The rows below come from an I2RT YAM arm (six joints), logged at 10 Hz.
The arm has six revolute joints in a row. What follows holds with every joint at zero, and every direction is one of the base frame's.
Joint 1 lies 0.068 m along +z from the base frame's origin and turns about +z.
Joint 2 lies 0.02 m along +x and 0.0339 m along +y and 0.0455 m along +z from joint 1 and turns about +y.
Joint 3 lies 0.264 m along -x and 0.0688 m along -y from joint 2 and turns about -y.
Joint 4 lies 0.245 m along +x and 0.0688 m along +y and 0.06 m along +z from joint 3 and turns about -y.
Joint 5 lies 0.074 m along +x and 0.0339 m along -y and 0.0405 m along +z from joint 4 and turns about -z.
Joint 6 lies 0.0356 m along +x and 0.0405 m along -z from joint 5 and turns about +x.
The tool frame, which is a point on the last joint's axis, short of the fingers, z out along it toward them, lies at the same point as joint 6; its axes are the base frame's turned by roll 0, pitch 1.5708 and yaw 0 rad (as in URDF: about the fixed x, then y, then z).
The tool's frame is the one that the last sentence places.
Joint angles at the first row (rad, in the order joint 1, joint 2, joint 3, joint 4, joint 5, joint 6):
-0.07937 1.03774 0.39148 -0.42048 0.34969 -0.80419
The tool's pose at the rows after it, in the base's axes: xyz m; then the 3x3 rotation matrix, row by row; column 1 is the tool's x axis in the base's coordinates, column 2 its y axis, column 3 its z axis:
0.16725 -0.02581 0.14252; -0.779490 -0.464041 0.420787; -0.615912 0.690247 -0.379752; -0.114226 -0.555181 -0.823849
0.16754 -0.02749 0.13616; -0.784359 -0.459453 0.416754; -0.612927 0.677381 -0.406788; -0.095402 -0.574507 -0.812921
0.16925 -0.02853 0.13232; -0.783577 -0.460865 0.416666; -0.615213 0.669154 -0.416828; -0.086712 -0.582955 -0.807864
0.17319 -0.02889 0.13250; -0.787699 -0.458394 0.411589; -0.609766 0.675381 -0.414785; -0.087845 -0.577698 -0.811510
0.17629 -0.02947 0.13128; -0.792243 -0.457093 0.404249; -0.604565 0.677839 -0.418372; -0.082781 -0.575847 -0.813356
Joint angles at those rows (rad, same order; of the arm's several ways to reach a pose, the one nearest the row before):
-0.08054 1.04780 0.37647 -0.39955 0.35188 -0.80495
-0.08498 1.06882 0.35488 -0.35150 0.37895 -0.81688
-0.08843 1.09102 0.34587 -0.31568 0.38807 -0.82832
-0.08885 1.11625 0.35998 -0.31126 0.38615 -0.81992
-0.08979 1.14152 0.36807 -0.30133 0.39027 -0.81526

